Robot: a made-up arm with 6 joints.
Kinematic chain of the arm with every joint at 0, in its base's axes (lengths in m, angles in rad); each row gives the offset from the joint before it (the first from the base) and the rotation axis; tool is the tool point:
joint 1: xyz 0 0 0.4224 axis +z
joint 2: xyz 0.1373 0 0 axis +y
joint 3: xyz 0 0 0.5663 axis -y
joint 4: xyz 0 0 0.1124 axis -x
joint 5: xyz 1.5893 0 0 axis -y
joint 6: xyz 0.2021 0 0 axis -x
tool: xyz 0 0 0
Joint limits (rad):
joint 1: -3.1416..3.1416
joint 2: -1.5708..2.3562
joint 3: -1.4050..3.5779
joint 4: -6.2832..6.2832
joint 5: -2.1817..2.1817
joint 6: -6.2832..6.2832
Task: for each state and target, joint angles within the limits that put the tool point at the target. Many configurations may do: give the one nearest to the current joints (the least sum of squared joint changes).
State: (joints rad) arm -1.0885 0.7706 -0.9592 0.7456 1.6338 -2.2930
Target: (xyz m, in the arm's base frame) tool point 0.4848 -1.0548 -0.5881
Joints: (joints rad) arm -1.2522 0.6511 -0.6548 0.6985 1.5862 -2.2930
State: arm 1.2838 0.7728 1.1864 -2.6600 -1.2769 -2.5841
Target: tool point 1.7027 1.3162 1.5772
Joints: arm 0.6333 0.9575 1.3160 -2.7228 -0.7047 -2.5841
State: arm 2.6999 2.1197 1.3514 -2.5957 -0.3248 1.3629
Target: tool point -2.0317 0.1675 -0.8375
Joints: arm 3.0277 1.7735 0.9499 -2.5495 -0.6090 1.3629
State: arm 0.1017 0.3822 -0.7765 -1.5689 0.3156 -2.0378
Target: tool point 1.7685 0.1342 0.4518
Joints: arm 0.1143 -0.1179 -0.4849 -1.5598 0.3448 -2.0378
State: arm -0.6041 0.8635 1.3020 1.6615 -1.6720 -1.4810
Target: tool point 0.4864 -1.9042 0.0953
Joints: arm -1.2271 0.9500 0.4300 1.5322 -1.9988 -1.4810
